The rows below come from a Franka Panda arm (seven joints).
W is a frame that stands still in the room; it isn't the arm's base.
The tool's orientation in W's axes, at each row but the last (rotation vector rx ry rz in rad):
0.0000, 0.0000, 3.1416
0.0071, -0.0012, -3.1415
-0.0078, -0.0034, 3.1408
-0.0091, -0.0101, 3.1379
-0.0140, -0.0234, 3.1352
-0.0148, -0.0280, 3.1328
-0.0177, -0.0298, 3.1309
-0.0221, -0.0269, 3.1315
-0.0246, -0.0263, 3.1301
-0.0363, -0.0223, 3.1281
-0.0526, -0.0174, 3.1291
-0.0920, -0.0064, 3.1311
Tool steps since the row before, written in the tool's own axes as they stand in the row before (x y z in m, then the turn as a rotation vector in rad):
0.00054, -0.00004, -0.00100, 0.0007, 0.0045, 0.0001
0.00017, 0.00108, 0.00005, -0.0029, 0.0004, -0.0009
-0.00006, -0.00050, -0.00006, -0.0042, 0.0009, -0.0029
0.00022, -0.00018, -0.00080, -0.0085, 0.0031, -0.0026
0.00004, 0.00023, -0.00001, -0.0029, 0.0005, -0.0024
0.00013, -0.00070, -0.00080, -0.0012, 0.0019, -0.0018
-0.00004, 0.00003, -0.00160, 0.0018, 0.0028, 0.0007
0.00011, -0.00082, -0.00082, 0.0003, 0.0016, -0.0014
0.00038, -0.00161, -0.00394, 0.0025, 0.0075, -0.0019
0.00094, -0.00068, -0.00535, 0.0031, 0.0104, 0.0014
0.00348, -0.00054, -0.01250, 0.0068, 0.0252, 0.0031
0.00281, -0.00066, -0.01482, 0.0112, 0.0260, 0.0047
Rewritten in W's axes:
-0.00054, 0.00004, -0.00100, -0.0007, -0.0045, 0.0001
-0.00017, -0.00108, 0.00005, 0.0029, -0.0004, -0.0009
0.00006, 0.00050, -0.00006, 0.0042, -0.0009, -0.0029
-0.00021, 0.00019, -0.00080, 0.0085, -0.0031, -0.0026
-0.00004, -0.00023, -0.00001, 0.0029, -0.0005, -0.0024
-0.00012, 0.00072, -0.00079, 0.0012, -0.0019, -0.0018
0.00006, 0.00000, -0.00160, -0.0018, -0.0028, 0.0006
-0.00009, 0.00083, -0.00081, -0.0003, -0.0016, -0.0014
-0.00030, 0.00168, -0.00392, -0.0026, -0.0074, -0.0021
-0.00081, 0.00077, -0.00536, -0.0033, -0.0104, 0.0012
-0.00305, 0.00072, -0.01260, -0.0072, -0.0251, 0.0026
-0.00193, 0.00074, -0.01496, -0.0117, -0.0259, 0.0039

